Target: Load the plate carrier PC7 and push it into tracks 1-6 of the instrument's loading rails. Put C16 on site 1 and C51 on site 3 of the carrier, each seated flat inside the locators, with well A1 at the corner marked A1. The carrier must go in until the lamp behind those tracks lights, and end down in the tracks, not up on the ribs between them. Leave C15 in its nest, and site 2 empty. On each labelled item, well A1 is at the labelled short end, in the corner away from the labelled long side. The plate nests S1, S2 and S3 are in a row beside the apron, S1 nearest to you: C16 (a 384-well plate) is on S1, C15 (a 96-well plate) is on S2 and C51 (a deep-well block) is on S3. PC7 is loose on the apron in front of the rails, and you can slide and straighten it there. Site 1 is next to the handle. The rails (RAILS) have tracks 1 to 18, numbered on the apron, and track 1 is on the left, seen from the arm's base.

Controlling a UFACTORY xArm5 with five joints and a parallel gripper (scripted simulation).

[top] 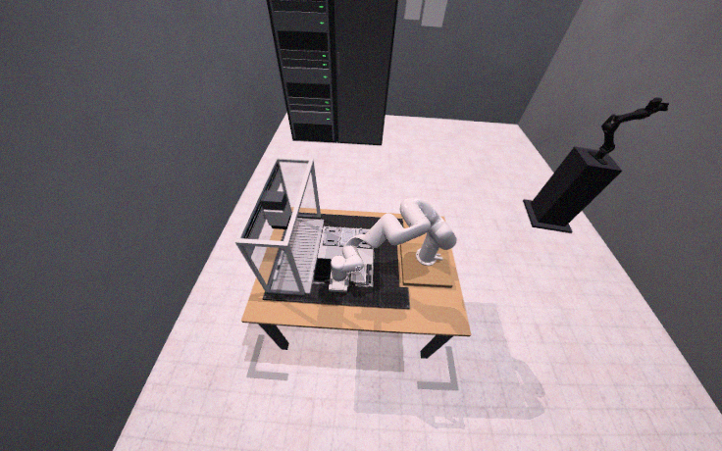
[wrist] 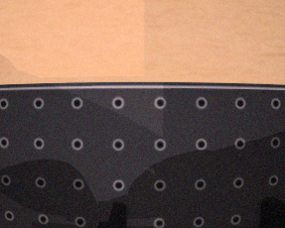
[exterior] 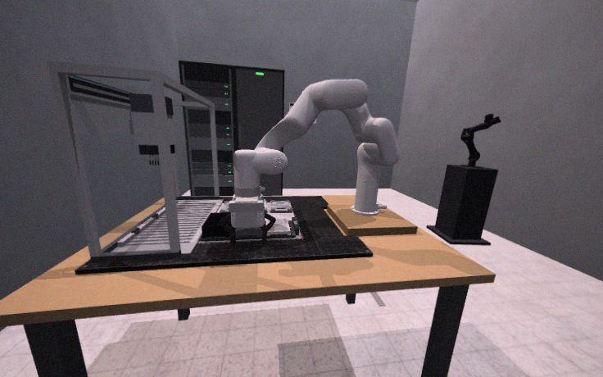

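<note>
Now: the grey plate carrier PC7 1 cm ahead of my hand and 10 cm to the right of it. The rest, counted from my hand: post (19 cm ahead, 7 cm to the left, 23 cm above); then 96-well plate C15 (4 cm ahead, 36 cm to the right).
</note>
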